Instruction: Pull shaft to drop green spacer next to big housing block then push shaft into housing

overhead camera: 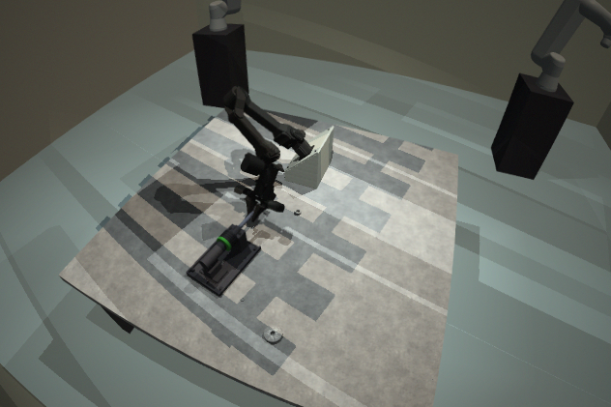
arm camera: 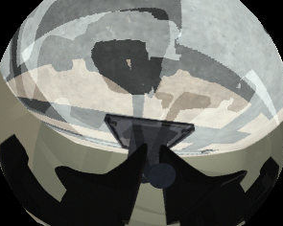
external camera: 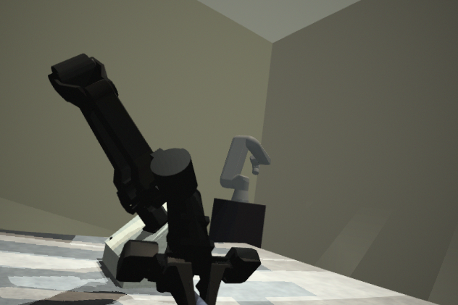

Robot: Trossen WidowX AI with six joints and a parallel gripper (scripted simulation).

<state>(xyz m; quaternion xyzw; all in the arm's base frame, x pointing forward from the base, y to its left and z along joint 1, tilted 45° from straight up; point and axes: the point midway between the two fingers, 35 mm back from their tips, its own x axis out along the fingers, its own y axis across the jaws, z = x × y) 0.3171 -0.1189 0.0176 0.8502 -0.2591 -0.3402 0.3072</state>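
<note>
Right now my gripper tip is 60 mm short of the blue-grey shaft, 20 mm below it and 10 mm to the left of it. The rest, counted from my gripper tip: green spacer (140 mm ahead, 30 mm to the right, 20 mm above).
</note>
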